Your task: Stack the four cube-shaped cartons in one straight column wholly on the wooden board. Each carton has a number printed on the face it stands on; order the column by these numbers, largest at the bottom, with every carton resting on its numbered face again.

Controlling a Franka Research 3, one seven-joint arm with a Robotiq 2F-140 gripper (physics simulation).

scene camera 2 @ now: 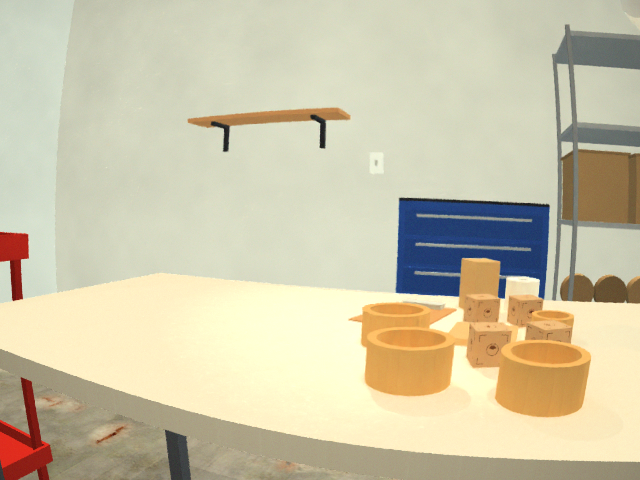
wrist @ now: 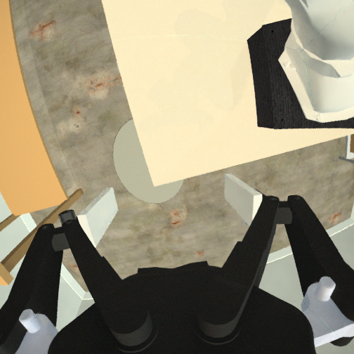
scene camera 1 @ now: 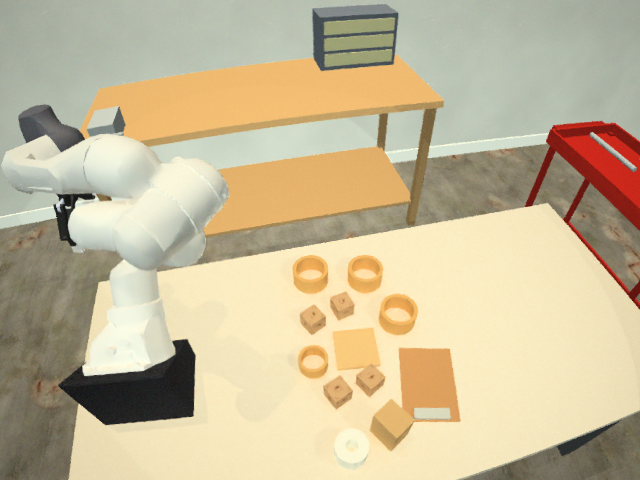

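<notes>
Four brown cube cartons stand apart on the table. Two are behind the wooden board in scene camera 1: the back-left carton and the back-right carton. Two are in front of it: the front-left carton and the front-right carton. Their undersides and numbers are hidden. The board bears no carton. My gripper is open and empty, far left of the cartons, beyond the table's corner in the wrist view.
Three large rings and a small ring surround the cartons. A tan block, a white roll and a brown sheet with a grey strip lie toward the front right. The black pedestal carries the arm.
</notes>
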